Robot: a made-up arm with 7 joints. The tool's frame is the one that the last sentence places. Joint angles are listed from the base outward.
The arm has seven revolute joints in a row. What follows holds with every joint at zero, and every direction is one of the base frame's.
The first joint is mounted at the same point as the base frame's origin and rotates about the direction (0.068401, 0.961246, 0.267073).
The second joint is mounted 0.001 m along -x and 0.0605 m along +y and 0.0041 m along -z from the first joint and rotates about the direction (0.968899, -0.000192, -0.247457).
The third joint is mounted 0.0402 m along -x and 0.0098 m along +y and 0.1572 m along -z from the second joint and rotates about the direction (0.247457, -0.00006, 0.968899).
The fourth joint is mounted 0.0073 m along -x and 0.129 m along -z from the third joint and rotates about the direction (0.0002, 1, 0.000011).
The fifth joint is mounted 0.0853 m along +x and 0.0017 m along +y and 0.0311 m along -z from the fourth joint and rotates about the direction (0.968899, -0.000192, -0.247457).
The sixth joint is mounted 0.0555 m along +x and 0.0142 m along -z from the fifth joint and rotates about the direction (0.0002, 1, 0.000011).
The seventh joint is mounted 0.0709 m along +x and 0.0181 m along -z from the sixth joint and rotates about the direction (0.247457, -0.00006, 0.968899).
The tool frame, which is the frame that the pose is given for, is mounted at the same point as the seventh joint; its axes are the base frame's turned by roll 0, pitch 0.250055 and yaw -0.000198 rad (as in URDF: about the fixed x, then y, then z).
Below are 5 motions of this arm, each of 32 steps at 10 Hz.
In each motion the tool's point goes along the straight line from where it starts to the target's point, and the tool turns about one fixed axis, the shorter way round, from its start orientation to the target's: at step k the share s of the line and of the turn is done. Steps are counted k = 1, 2, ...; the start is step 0. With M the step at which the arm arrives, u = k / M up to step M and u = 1 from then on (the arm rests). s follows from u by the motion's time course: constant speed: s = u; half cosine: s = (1 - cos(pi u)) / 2; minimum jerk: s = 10 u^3 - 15 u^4 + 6 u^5.
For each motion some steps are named. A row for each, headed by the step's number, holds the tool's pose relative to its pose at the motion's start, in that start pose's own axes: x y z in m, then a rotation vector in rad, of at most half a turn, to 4 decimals.
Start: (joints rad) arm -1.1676 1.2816 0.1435 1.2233 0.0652 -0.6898 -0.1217
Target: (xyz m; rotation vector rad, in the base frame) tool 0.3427 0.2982 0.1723 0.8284 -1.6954 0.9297
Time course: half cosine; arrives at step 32
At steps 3, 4, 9, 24, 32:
3: 0.0012 -0.0005 0.0036 -0.0016 -0.0174 0.0205
4: 0.0021 -0.0008 0.0064 -0.0029 -0.0307 0.0362
9: 0.0100 -0.0040 0.0307 -0.0138 -0.1475 0.1737
24: 0.0467 -0.0185 0.1435 -0.0645 -0.6888 0.8108
32: 0.0547 -0.0217 0.1681 -0.0755 -0.8070 0.9499

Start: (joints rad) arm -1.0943 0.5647 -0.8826 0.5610 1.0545 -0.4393 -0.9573
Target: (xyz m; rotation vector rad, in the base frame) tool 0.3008 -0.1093 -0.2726 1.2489 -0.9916 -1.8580
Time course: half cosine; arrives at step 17
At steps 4, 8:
4: 0.0028 0.0099 0.0232 0.0281 -0.1198 0.1142
8: 0.0096 0.0345 0.0809 0.0979 -0.4167 0.3971

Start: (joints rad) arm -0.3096 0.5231 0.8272 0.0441 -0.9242 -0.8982 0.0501
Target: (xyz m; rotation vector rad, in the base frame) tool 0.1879 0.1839 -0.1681 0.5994 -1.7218 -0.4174
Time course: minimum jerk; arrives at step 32
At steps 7, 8, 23, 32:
7: -0.0097 -0.0091 0.0012 -0.0230 -0.0340 -0.0890
8: -0.0137 -0.0129 0.0016 -0.0324 -0.0480 -0.1256
23: -0.1143 -0.1070 0.0137 -0.2697 -0.3988 -1.0448
32: -0.1327 -0.1242 0.0159 -0.3133 -0.4633 -1.2137

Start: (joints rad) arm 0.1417 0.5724 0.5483 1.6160 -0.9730 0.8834 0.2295
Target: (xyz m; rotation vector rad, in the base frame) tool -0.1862 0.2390 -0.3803 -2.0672 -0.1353 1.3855
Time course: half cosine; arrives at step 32
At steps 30, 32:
30: 0.0121 0.0193 -0.0452 -0.9745 -0.0132 -1.4435
32: 0.0122 0.0195 -0.0457 -0.9840 -0.0133 -1.4575

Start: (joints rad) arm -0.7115 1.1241 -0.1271 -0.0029 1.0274 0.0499 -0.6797
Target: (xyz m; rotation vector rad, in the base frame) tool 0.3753 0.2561 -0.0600 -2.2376 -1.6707 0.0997
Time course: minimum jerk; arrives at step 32
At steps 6, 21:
6: 0.0019 -0.0007 0.0012 0.0544 0.0349 -0.0484
21: 0.0308 -0.0110 0.0195 0.8641 0.5549 -0.7679

